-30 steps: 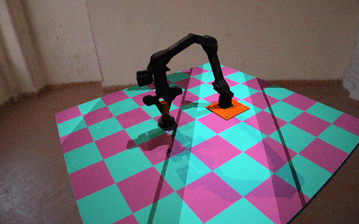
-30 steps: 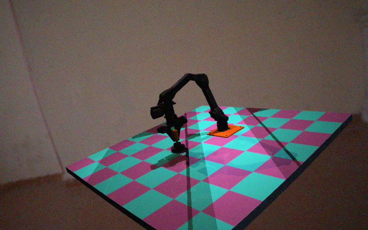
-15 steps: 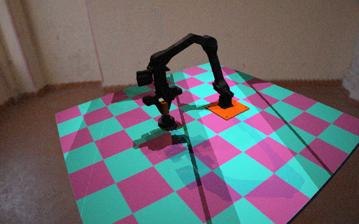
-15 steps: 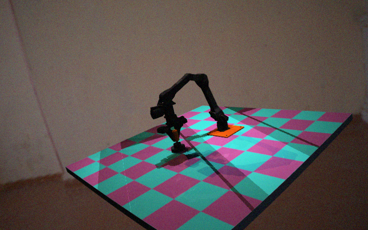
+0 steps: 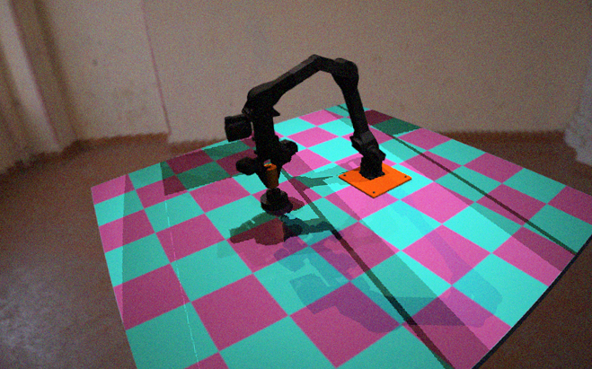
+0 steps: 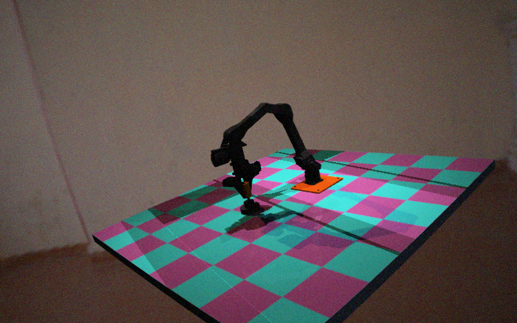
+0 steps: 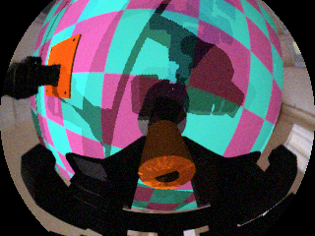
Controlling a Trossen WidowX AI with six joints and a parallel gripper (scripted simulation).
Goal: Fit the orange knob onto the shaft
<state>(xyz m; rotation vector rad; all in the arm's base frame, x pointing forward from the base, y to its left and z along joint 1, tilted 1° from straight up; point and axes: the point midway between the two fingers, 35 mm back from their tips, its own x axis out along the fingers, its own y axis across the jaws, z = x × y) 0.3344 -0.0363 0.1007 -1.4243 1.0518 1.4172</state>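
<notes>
The orange knob is 2 cm above my gripper tip. Also, from my gripper tip: round pedestal (4 cm below).
</notes>
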